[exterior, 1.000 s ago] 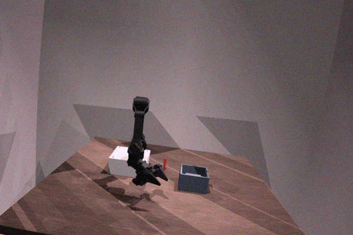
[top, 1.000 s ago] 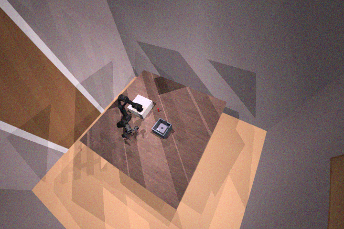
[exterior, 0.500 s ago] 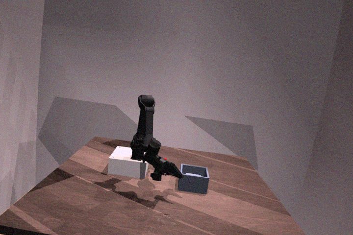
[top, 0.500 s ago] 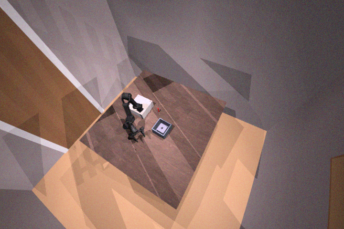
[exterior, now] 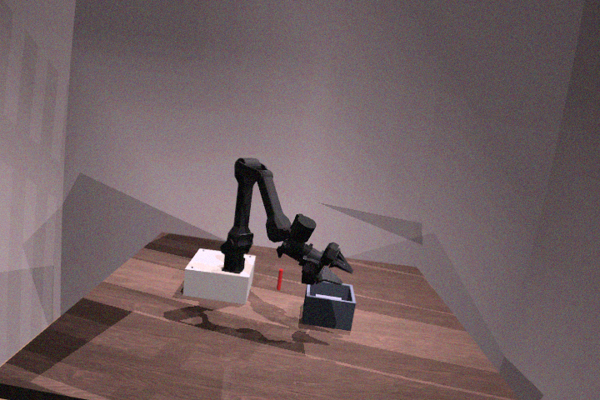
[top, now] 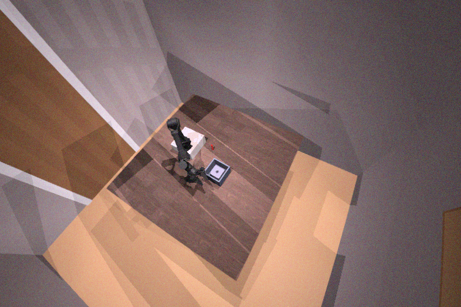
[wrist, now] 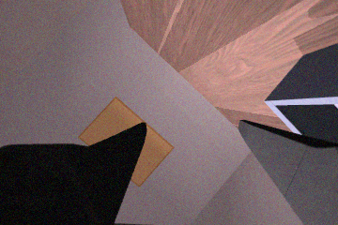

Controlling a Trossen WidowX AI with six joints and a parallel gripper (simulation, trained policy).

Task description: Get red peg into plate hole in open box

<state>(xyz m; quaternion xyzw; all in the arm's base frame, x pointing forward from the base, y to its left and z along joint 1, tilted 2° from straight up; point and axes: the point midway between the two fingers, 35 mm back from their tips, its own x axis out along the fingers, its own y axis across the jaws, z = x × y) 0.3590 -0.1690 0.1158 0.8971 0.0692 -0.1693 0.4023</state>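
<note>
The red peg is 32 cm to the left of my gripper tip, 24 cm behind it and 17 cm below it. The rest, counted from my gripper tip: plate: 16 cm to the left, 16 cm below, 4 cm behind; then box: 18 cm below, 16 cm to the left, 4 cm behind.
</note>
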